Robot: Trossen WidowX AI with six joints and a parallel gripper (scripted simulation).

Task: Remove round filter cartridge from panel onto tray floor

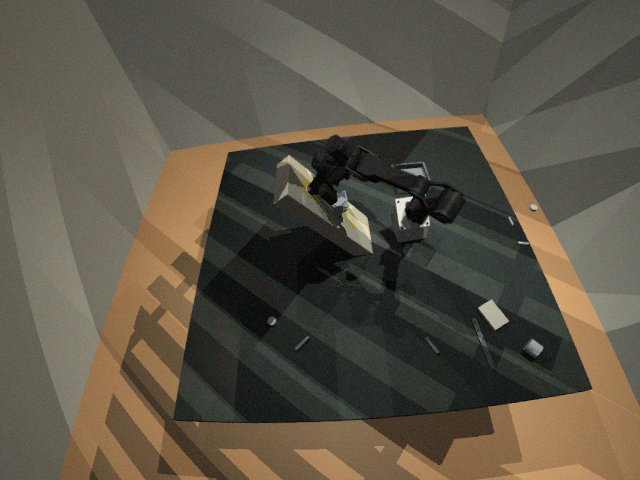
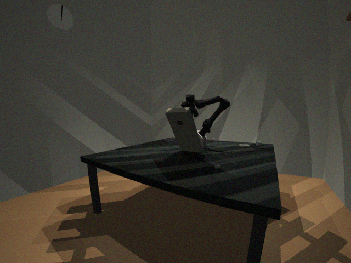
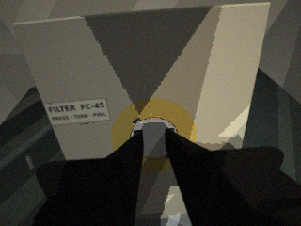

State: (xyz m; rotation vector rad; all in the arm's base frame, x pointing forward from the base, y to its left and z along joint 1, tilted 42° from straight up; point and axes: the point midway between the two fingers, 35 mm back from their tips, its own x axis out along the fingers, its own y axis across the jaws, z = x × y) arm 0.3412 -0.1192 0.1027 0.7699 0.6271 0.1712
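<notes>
Right now the round filter cartridge is 10 mm ahead of my gripper tip and 10 mm below it. From my gripper tip the other things lie so: cream block (550 mm behind, 410 mm to the left, 270 mm below); then grey tray (440 mm behind, 260 mm to the right, 260 mm below).
</notes>
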